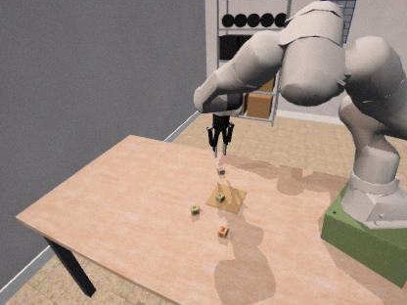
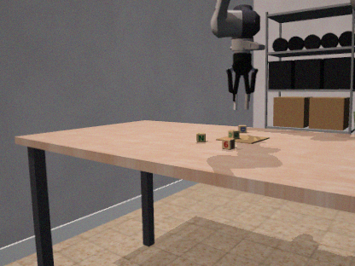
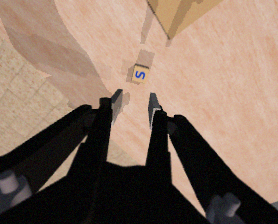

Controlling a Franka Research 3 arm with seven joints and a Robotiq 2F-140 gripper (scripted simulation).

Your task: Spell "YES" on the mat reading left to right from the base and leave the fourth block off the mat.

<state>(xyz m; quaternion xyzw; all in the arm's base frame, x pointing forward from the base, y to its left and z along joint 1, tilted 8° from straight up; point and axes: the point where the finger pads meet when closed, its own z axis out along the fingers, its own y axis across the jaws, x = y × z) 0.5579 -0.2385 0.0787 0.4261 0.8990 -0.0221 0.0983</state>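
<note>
Now: hand 10 mm past the S block, 20 mm to the right of it and 110 mm above it. Round my hand: green N block 30 mm ahead, 300 mm to the left, 110 mm below; Y block 50 mm behind, 210 mm to the left, 110 mm below; tan mat 80 mm behind, 180 mm to the left, 120 mm below.
</note>
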